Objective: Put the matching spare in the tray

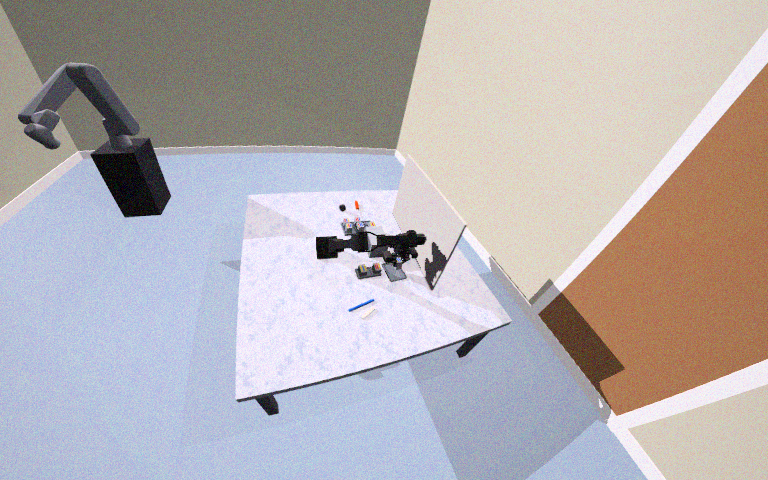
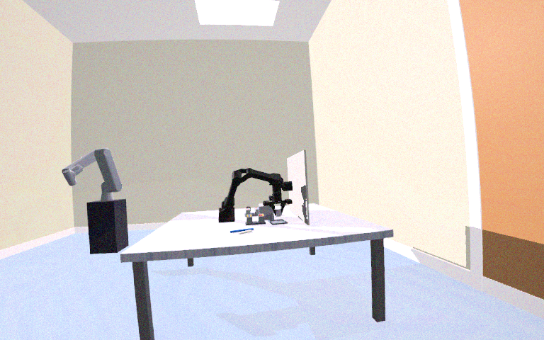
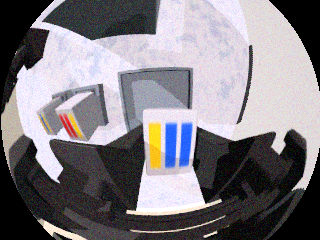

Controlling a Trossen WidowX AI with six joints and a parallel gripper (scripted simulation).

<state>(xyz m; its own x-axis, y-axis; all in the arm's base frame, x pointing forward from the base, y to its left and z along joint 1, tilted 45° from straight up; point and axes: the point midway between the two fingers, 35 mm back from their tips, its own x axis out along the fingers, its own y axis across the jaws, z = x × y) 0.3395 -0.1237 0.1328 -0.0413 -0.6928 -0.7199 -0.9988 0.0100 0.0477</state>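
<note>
The dark flat tray lies 1 cm behind my gripper tip and 4 cm below it. From my gripper tip the other things lie so: tall dark panel (17 cm ahead, 18 cm to the left, 18 cm above); then blue marker pen (24 cm behind, 18 cm to the right, 4 cm below); then grey mounted unit (6 cm behind, 20 cm to the left, 1 cm above).
</note>
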